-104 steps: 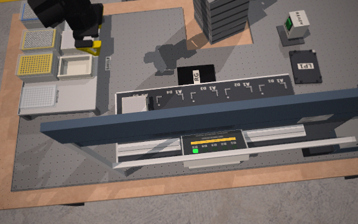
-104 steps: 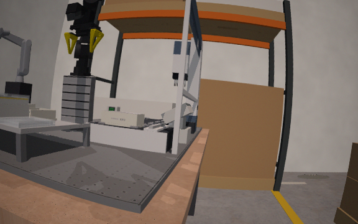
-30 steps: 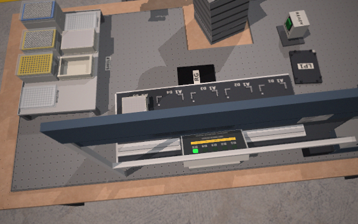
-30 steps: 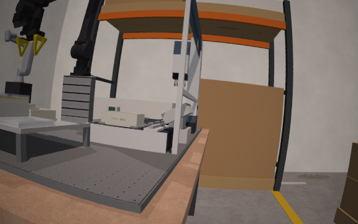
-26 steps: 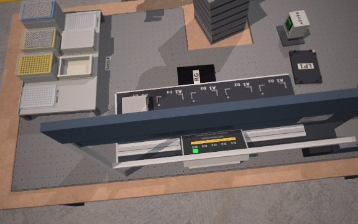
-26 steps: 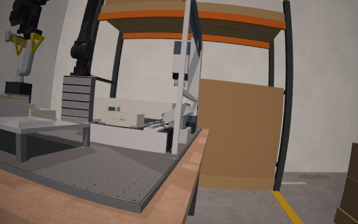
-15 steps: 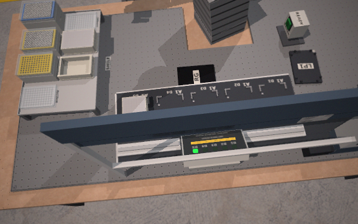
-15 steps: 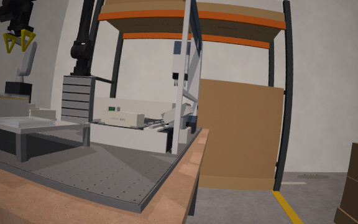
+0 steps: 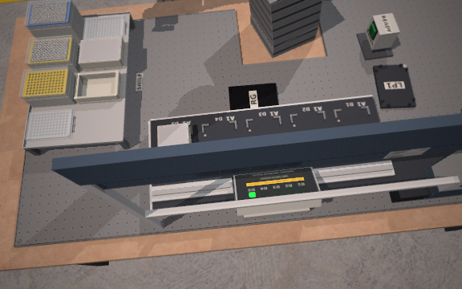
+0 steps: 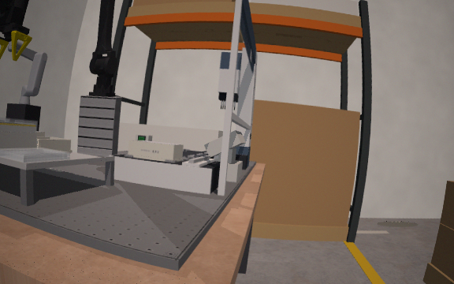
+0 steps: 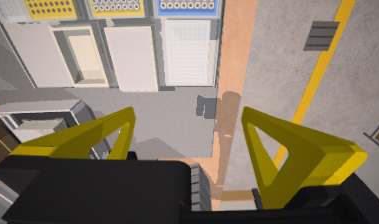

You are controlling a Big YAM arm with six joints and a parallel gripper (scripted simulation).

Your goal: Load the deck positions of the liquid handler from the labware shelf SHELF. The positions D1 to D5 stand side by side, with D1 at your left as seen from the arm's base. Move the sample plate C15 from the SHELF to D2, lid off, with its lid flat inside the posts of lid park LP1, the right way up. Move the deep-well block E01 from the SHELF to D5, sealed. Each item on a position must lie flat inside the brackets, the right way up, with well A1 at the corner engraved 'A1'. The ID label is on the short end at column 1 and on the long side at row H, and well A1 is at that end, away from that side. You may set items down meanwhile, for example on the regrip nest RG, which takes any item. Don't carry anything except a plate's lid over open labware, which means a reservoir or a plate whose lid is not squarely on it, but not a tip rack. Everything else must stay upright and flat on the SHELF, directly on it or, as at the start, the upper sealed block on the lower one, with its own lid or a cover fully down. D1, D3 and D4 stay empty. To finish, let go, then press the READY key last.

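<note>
Now: hand 22 cm above the clear plate lid. Also, from my hand: reservoir (23 cm below, 22 cm ahead, 3 cm to the right); then sample plate C15 (23 cm below); then shelf (24 cm below, 15 cm ahead, 9 cm to the right).
</note>
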